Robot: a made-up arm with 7 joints.
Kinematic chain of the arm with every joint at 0, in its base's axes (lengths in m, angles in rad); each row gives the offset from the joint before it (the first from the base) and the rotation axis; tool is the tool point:
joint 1: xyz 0 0 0.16 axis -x
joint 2: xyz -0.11 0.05 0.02 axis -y
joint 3: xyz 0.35 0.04 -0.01 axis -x
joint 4: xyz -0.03 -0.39 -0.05 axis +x
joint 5: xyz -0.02 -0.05 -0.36 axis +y
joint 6: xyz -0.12 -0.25 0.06 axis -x
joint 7: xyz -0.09 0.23 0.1 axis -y
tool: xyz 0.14 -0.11 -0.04
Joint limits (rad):
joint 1: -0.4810..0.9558
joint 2: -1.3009..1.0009
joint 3: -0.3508..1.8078
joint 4: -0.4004..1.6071
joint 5: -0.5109..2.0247
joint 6: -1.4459..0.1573
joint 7: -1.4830..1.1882
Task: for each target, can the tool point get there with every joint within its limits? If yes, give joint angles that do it. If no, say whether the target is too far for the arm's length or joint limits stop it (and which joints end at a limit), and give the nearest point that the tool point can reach.
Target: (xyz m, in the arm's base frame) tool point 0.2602 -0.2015 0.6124
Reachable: yes | joints 0.6353 0.6734 0.7028 0.6957 1.3342 -0.1072 0.1174
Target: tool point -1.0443 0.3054 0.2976
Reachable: no: joint limits stop it (at a limit: joint 1, joint 2, joint 3, joint 4, joint 5, joint 6, joint 7) | nearest point -0.7531 0.3700 0.4013 | short by 0.316 m
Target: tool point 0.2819 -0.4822 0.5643
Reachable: yes | joints 0.3171 0.7997 0.1619 -0.0809 1.2970 -1.1794 -0.6311
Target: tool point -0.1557 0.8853 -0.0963
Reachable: no: joint limits stop it (at a limit: joint 1, joint 3, joint 4, joint 5) | nearest point -0.1578 0.5374 -0.3111 | short by 0.409 m
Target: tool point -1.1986 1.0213 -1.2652
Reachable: no: too far | nearest point -0.6047 0.3014 -0.5603 | short by 1.170 m
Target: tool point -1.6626 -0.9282 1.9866
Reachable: no: too far | nearest point -0.6503 -0.4101 1.0798 | short by 1.454 m
